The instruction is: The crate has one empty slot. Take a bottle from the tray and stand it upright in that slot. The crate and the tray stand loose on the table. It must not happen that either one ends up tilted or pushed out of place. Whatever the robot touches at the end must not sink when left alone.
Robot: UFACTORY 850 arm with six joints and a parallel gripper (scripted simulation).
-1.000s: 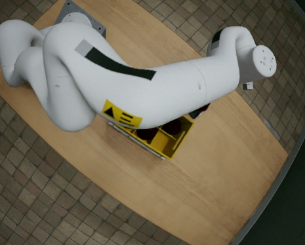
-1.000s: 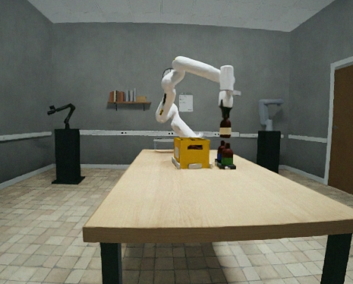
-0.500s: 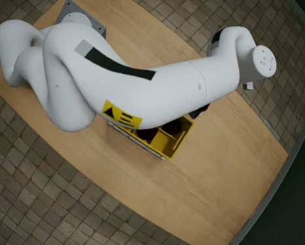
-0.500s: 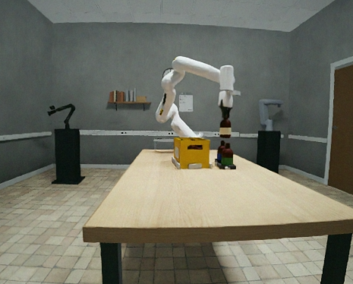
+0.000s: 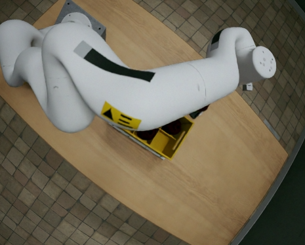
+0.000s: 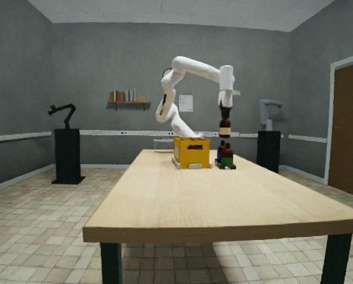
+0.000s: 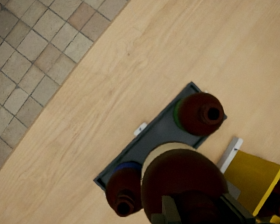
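The bottle lies 7 cm below my hand. From my hand the other things lie so: yellow crate (25 cm below, 22 cm to the right, 5 cm behind); dark tray (32 cm below).
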